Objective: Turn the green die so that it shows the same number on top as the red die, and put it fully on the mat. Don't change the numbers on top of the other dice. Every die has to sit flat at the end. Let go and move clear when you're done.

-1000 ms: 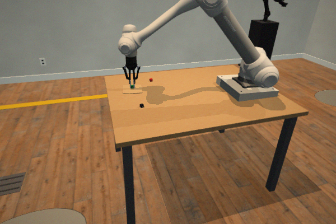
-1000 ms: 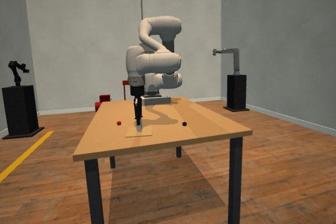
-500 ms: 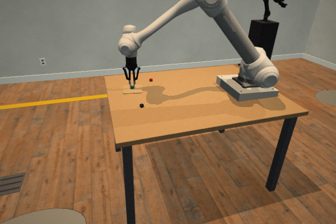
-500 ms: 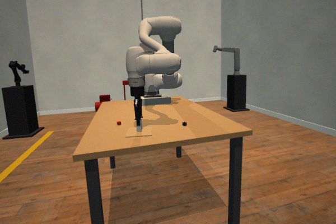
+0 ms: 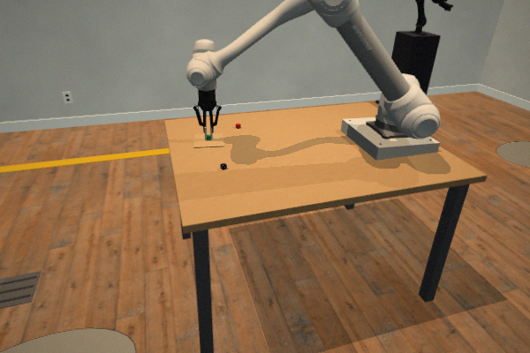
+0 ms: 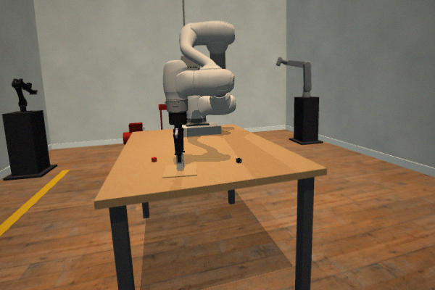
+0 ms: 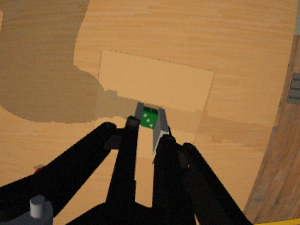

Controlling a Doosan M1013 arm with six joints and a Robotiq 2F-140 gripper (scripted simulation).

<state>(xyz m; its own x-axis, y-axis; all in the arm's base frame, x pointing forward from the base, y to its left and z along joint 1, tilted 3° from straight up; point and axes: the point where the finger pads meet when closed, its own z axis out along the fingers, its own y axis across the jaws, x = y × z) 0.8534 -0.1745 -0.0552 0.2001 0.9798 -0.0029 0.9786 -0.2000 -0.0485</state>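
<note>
The green die lies 20 mm below my hand. Also, from my hand: black die 30 mm behind, 270 mm to the left, 30 mm below; then tan mat 40 mm below; then red die 160 mm behind, 120 mm to the right, 30 mm below.
</note>
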